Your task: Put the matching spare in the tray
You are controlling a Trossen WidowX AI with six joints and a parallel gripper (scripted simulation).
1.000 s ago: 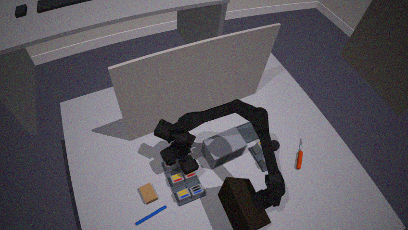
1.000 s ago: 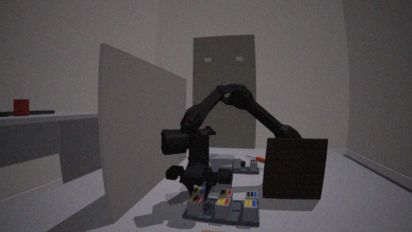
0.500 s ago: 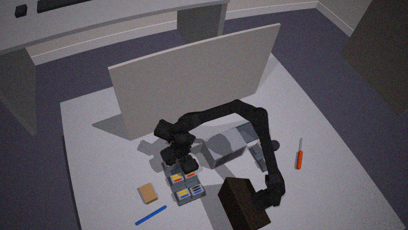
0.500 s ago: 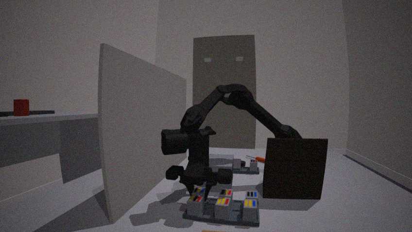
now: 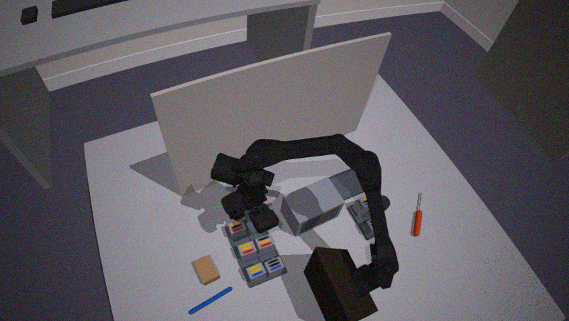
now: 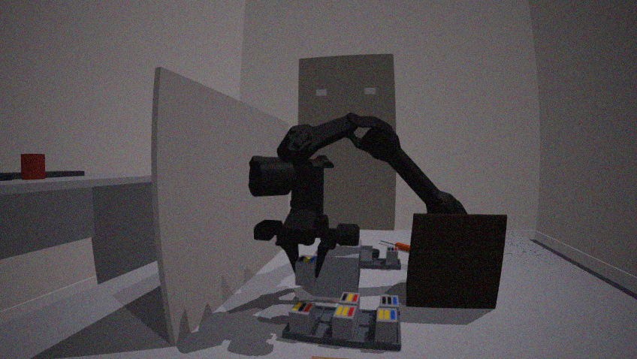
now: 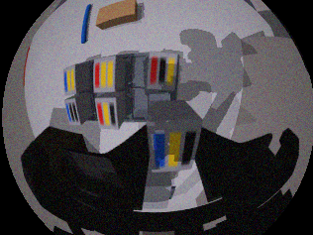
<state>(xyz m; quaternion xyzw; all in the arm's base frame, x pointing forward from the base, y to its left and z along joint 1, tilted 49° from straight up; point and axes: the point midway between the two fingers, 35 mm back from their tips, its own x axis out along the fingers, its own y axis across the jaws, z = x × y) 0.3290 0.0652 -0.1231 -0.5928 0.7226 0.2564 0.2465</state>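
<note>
Right now the tray is 30 mm behind my gripper tip, 360 mm to the right of it and 90 mm below it. Also, from my gripper tip: tan block (70 mm behind, 190 mm to the left, 80 mm below); then grey box (50 mm behind, 170 mm to the right, 40 mm below); then blue stick (150 mm behind, 220 mm to the left, 90 mm below).
</note>
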